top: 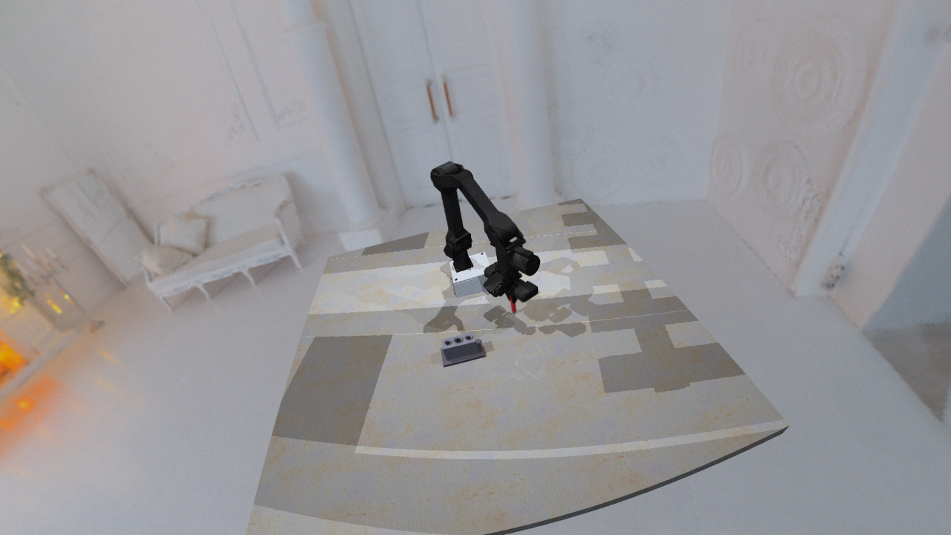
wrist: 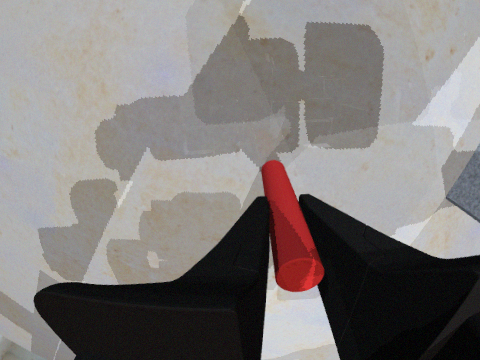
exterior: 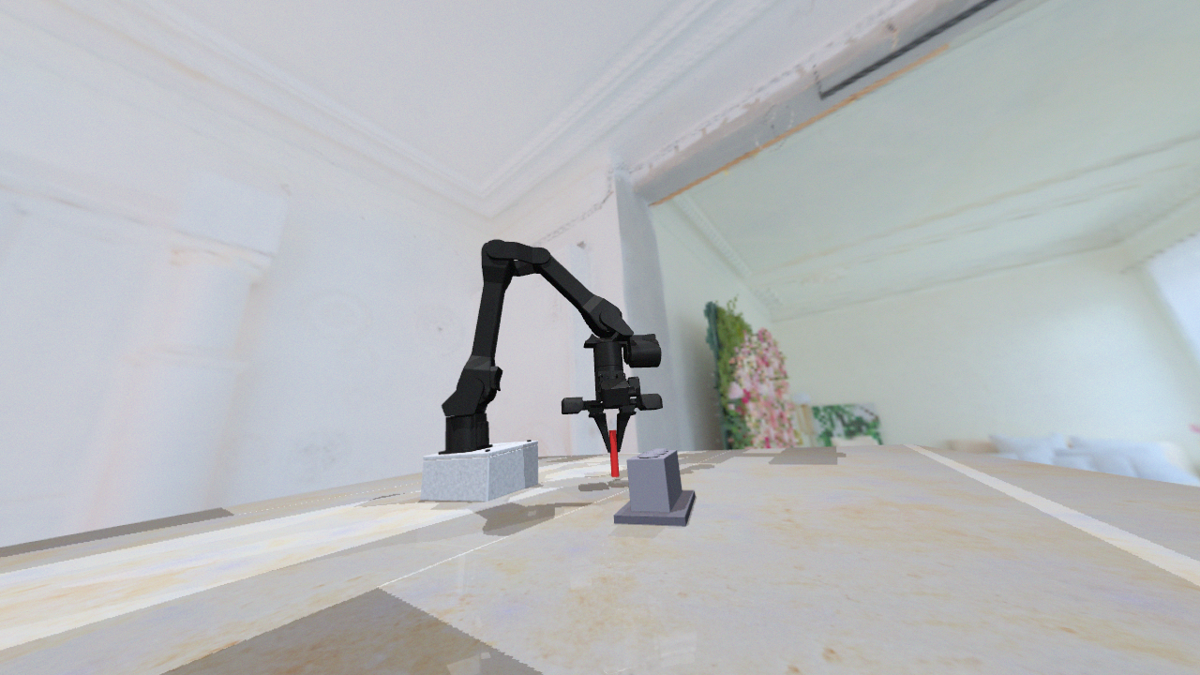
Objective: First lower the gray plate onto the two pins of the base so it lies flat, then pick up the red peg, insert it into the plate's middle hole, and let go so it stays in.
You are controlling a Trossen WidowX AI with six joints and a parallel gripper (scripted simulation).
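Right now the gray plate is 20 cm to the right of my gripper tip and 10 cm ahead of it. Round my gripper tip: base: 20 cm to the right, 10 cm ahead, 4 cm below; red peg: right at my gripper tip.
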